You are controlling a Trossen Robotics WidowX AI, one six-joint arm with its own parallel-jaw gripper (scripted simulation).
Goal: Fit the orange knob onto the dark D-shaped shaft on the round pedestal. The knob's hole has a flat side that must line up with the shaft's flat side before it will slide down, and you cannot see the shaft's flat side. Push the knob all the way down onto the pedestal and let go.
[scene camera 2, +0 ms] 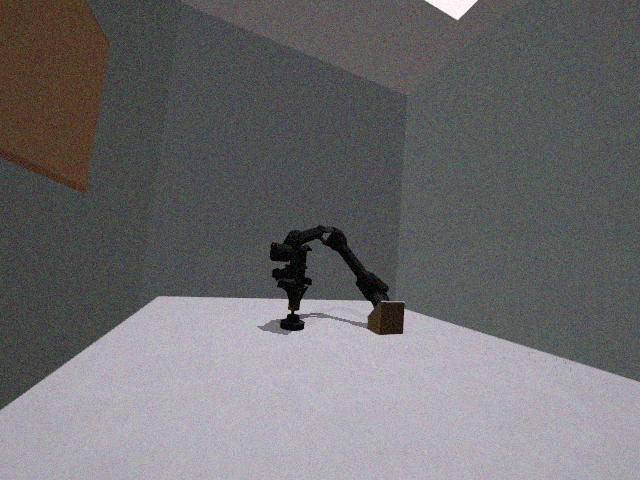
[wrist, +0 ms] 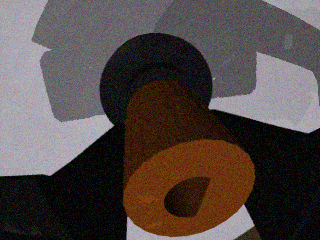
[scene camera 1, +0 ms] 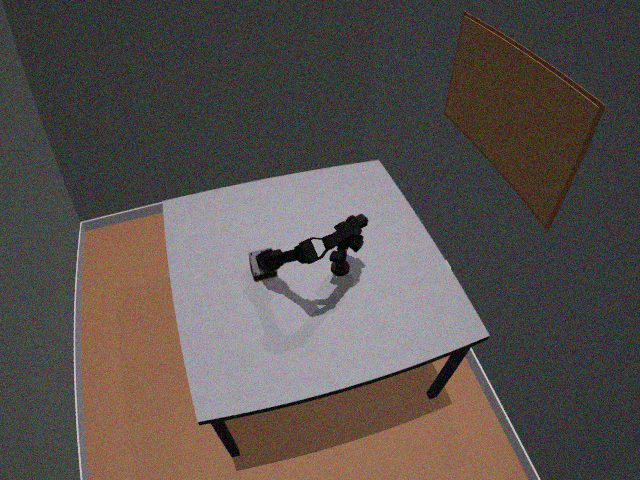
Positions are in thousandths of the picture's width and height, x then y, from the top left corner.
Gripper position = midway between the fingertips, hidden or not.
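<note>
Gripper (scene camera 2: 460,639), holding an orange knob (wrist: 567,690). Same gripper at (wrist: 520,523). Pedestal (wrist: 480,235).
</note>
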